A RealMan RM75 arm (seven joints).
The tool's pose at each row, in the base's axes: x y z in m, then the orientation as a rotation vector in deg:
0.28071, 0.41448, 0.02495, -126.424, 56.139, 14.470
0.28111, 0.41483, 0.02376, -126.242, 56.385, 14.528
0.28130, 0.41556, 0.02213, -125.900, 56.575, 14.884
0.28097, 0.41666, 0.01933, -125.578, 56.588, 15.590
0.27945, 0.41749, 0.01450, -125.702, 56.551, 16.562
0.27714, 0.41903, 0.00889, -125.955, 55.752, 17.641
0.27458, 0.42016, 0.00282, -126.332, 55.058, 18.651
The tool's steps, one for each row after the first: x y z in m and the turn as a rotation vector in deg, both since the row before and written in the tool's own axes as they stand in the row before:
0.00059, 0.00017, 0.00115, 0.090, -0.003, 0.226
0.00041, 0.00037, 0.00171, 0.132, -0.266, 0.307
0.00037, 0.00119, 0.00276, 0.018, -0.547, 0.279
0.00065, 0.00322, 0.00394, -0.462, -0.574, 0.222
0.00011, 0.00383, 0.00495, -0.481, -0.890, -0.301
0.00044, 0.00440, 0.00502, -0.590, -0.758, -0.272

